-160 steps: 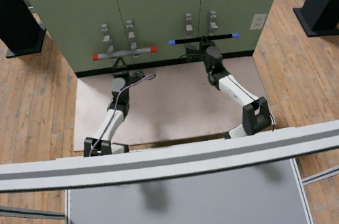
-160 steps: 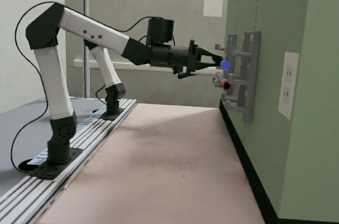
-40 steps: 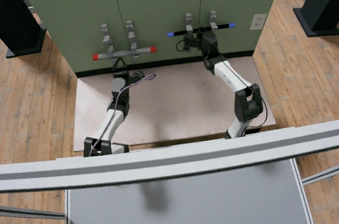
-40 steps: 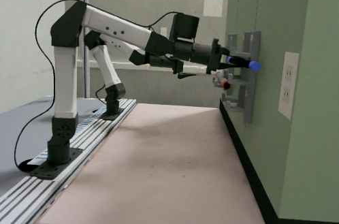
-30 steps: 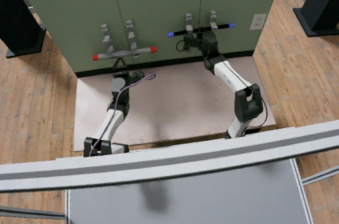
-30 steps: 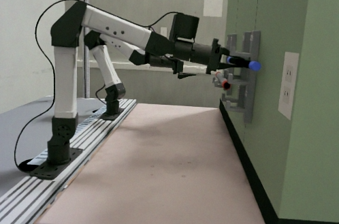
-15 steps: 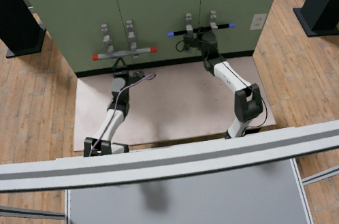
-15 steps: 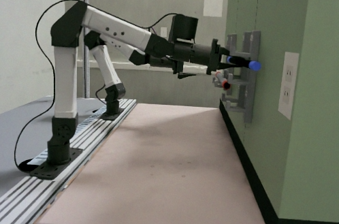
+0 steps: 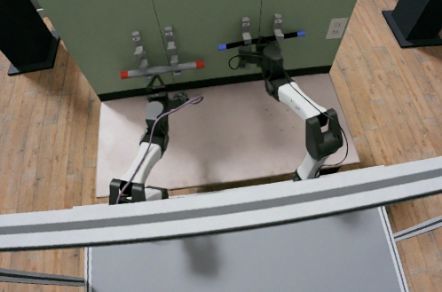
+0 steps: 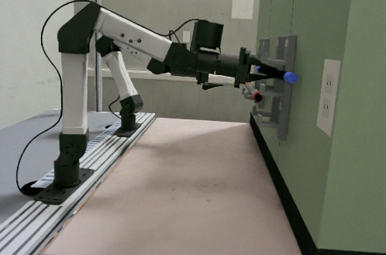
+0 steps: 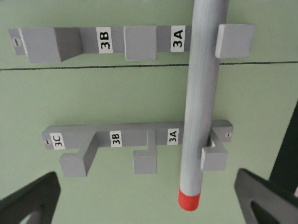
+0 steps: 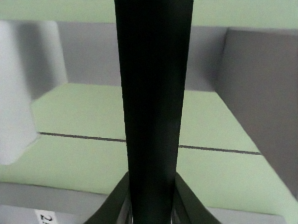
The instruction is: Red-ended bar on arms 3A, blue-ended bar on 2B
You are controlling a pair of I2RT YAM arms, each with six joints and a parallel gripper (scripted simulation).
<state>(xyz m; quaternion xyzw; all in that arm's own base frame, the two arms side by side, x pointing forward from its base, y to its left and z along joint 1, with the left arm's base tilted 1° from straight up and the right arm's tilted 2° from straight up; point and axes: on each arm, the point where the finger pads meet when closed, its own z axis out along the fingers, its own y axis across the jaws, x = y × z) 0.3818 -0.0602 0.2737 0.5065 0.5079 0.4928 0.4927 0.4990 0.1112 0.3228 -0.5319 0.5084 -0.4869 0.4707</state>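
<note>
Now: left hand 120 mm short of the red-ended grey bar and 60 mm above it. Round my left hand: green wall: 270 mm ahead, 210 mm to the right, 180 mm above; then outlet plate: 170 mm ahead, 720 mm to the right, 30 mm above; then blue-ended black bar: 130 mm ahead, 400 mm to the right, 40 mm above.
</note>
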